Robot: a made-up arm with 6 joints. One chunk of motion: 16 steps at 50 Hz.
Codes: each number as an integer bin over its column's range. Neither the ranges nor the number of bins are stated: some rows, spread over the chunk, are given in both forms.
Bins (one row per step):
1: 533 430 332 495 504 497
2: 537 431 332 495 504 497
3: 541 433 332 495 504 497
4: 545 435 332 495 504 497
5: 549 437 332 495 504 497
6: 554 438 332 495 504 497
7: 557 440 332 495 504 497
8: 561 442 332 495 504 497
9: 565 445 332 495 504 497
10: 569 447 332 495 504 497
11: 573 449 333 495 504 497
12: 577 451 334 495 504 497
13: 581 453 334 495 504 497
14: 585 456 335 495 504 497
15: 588 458 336 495 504 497
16: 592 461 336 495 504 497
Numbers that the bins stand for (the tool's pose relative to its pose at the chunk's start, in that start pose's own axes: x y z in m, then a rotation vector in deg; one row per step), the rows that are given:
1: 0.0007 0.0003 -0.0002 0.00 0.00 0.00
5: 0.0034 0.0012 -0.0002 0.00 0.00 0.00
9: 0.0061 0.0024 -0.0002 0.00 0.00 0.00
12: 0.0082 0.0032 0.0002 0.00 0.00 0.00
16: 0.0107 0.0046 0.0005 0.00 0.00 0.00
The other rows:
2: 0.0014 0.0004 -0.0002 0.00 0.00 0.00
3: 0.0021 0.0007 -0.0002 0.00 0.00 0.00
4: 0.0027 0.0010 -0.0002 0.00 0.00 0.00
6: 0.0043 0.0014 -0.0002 0.00 0.00 0.00
7: 0.0048 0.0017 -0.0002 0.00 0.00 0.00
8: 0.0055 0.0019 -0.0002 0.00 0.00 0.00
10: 0.0068 0.0026 -0.0002 0.00 0.00 0.00
11: 0.0075 0.0029 0.0000 0.00 0.00 0.00
13: 0.0089 0.0035 0.0002 0.00 0.00 0.00
14: 0.0095 0.0039 0.0003 0.00 0.00 0.00
15: 0.0101 0.0042 0.0005 0.00 0.00 0.00

